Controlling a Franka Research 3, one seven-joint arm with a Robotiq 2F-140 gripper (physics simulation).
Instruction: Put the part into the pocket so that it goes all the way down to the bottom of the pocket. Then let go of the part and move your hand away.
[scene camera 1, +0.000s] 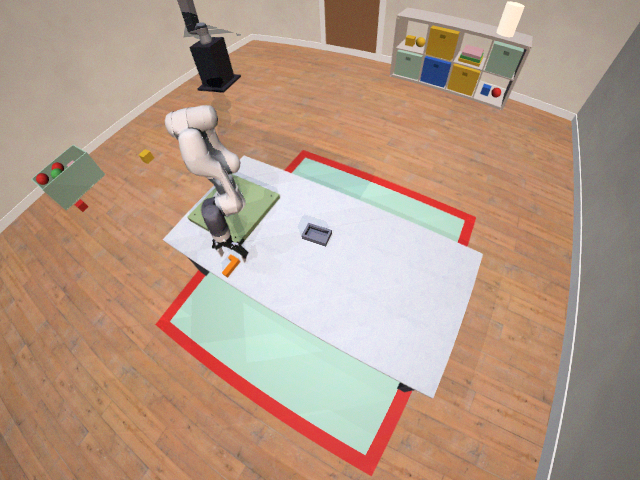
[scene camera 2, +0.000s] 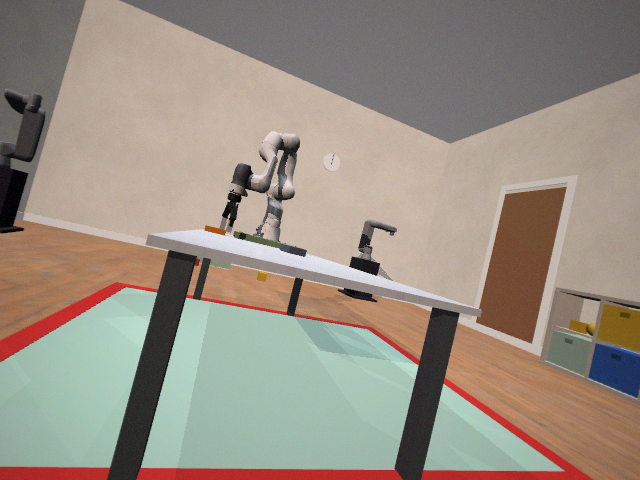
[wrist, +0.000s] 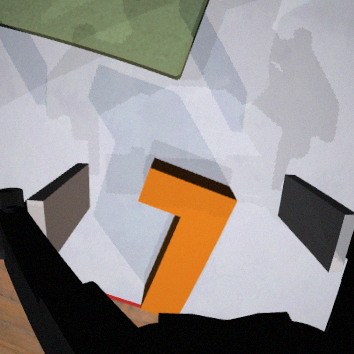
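The orange L-shaped part (scene camera 1: 230, 266) (scene camera 2: 214, 229) (wrist: 182, 260) lies flat on the white table (scene camera 1: 382, 294) (scene camera 2: 242, 255), near its edge. My gripper (scene camera 1: 232, 253) (scene camera 2: 226, 227) (wrist: 187, 190) is open and empty, pointing down above the part. In the wrist view the two finger pads stand on either side of the part, with a gap on each side. The dark grey box with the pocket (scene camera 1: 314, 241) (scene camera 2: 293, 250) stands on the table, apart from the part. Its inside looks empty in scene camera 1; the pocket's exact shape is too small to tell.
The green base plate (scene camera 1: 260, 205) (scene camera 2: 258, 239) (wrist: 130, 45) lies under the arm's base, close to the part, and its corner shows in the wrist view. A red-bordered pale green mat (scene camera 1: 289, 361) (scene camera 2: 289, 403) lies on the floor under the table.
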